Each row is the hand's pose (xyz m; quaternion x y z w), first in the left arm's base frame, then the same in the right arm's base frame.
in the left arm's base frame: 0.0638 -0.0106 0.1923 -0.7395 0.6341 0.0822 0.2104
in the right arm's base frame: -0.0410 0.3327 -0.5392 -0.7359 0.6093 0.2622 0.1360
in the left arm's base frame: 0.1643 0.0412 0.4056 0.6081 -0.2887 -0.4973 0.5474
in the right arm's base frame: 0.1226 0.3764 -0.3671 0.5603 -0.1198 -0.5794 0.5797
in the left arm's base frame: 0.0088 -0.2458 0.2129 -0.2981 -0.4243 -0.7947 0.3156
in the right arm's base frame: -0.0624 0.0913 -0.5350 -0.3867 -0.3294 -0.7344 0.4501
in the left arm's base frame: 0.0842 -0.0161 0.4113 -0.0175 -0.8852 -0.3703 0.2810
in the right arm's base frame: 0.0555 0.3082 -0.3430 -0.0116 -0.7970 -0.3980 0.4542
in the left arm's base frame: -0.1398 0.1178 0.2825 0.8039 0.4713 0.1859 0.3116
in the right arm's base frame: -0.2112 0.4218 -0.3684 0.8120 0.5536 0.0892 0.1620
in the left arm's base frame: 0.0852 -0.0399 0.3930 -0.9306 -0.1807 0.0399 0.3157
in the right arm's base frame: 0.0523 0.2867 -0.3638 -0.8753 -0.1802 0.2101 0.3965
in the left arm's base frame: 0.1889 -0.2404 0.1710 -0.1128 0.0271 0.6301 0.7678
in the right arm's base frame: 0.0901 0.1259 -0.6339 0.0458 0.1155 0.6855 0.7174
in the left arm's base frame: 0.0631 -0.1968 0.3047 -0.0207 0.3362 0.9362 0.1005
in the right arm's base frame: 0.0157 0.1379 -0.4609 -0.1300 -0.2881 -0.9486 0.0153
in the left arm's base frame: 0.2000 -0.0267 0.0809 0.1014 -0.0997 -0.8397 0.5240
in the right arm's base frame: 0.0482 0.3470 -0.6910 -0.0094 0.0522 -0.8161 0.5755
